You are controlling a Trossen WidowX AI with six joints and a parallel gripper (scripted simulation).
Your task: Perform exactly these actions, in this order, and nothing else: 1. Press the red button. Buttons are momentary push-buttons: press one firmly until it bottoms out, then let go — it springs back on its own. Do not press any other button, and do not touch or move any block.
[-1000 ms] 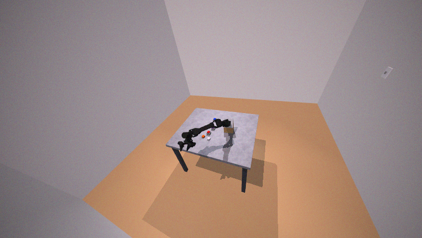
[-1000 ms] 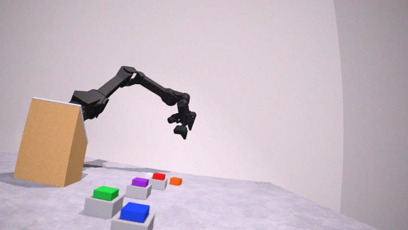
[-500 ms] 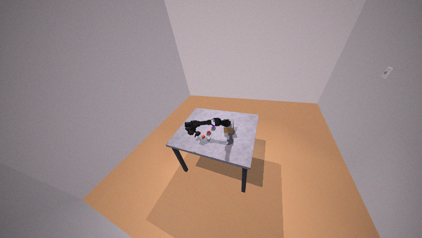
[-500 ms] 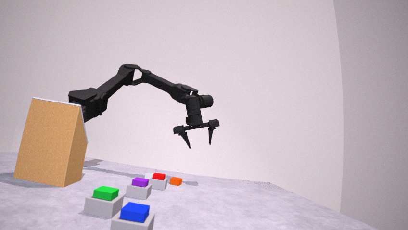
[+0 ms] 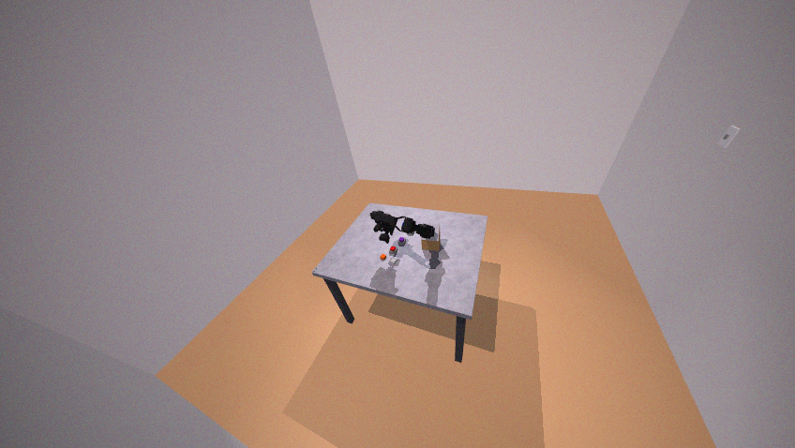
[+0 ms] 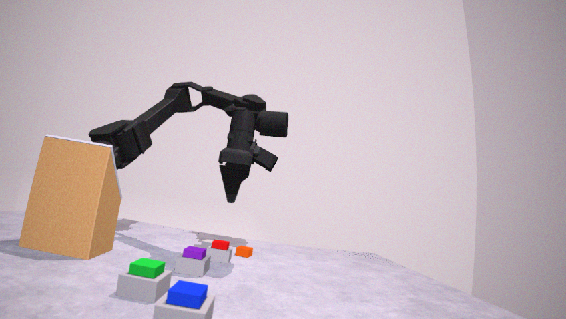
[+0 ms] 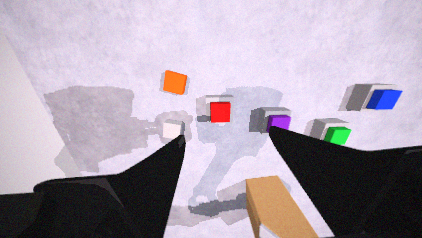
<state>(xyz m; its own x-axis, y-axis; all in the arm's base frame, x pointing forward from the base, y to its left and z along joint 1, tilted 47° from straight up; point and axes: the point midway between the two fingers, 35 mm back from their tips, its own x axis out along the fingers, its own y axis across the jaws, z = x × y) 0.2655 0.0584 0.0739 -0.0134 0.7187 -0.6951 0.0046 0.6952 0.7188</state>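
Now: gripper tip 9 cm above the red button and 1 cm past it. Also, from my gripper tip: small white block: 11 cm below, 9 cm to the left, 4 cm behind; purple button: 11 cm to the right, 9 cm below, 4 cm behind; orange block: 11 cm below, 7 cm to the left, 5 cm ahead.
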